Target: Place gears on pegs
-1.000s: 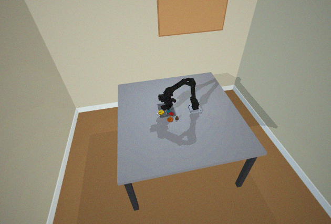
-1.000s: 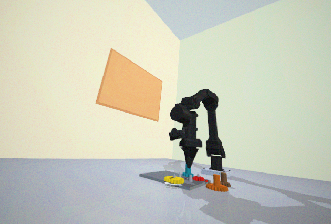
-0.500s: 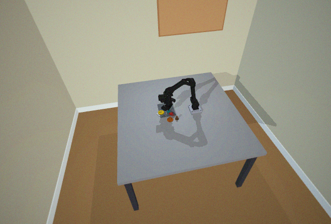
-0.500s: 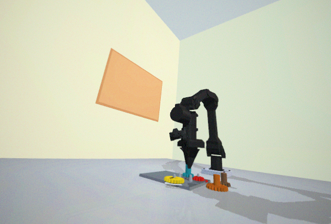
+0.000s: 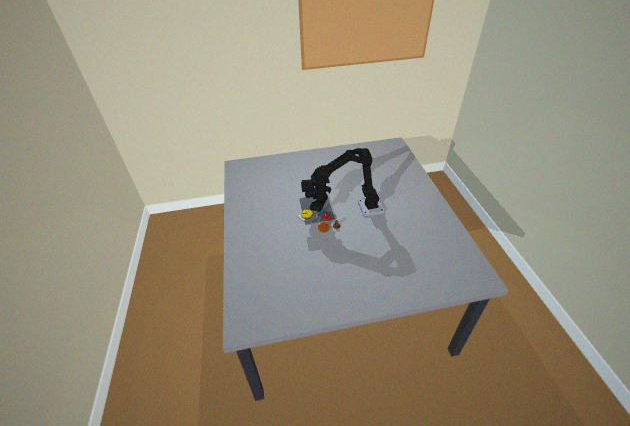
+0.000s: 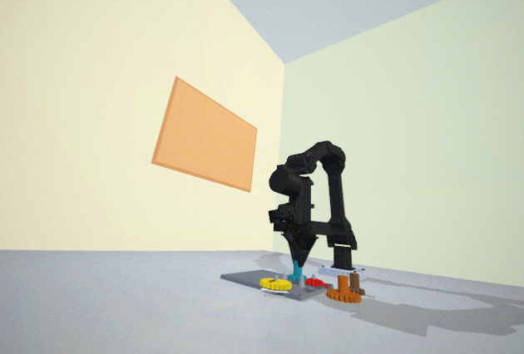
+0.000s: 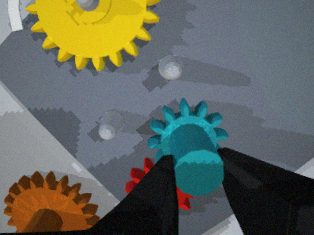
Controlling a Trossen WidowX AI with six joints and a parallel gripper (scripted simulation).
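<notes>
My gripper tip is 1 cm above the teal gear. Also, from my gripper tip: yellow gear 8 cm ahead, 1 cm to the right, 3 cm below; then red gear 2 cm behind, 3 cm to the left, 3 cm below; then orange gear 1 cm ahead, 11 cm to the left, 3 cm below.
</notes>
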